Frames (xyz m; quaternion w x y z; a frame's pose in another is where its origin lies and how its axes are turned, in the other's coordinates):
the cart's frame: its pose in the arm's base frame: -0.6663 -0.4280 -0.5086 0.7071 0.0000 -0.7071 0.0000
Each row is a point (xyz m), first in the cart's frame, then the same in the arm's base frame.
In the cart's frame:
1: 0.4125 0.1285 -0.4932
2: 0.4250 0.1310 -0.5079
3: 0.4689 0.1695 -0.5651
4: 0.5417 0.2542 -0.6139
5: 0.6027 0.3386 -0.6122
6: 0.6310 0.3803 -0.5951
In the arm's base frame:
1: -0.1731 -0.2995 -0.0961
2: -0.1584 -0.2970 -0.0836
3: -0.1012 -0.2585 -0.0397
4: -0.0524 -0.1738 0.0331
5: -0.0541 -0.0894 0.0941
6: -0.0712 -0.0477 0.1224

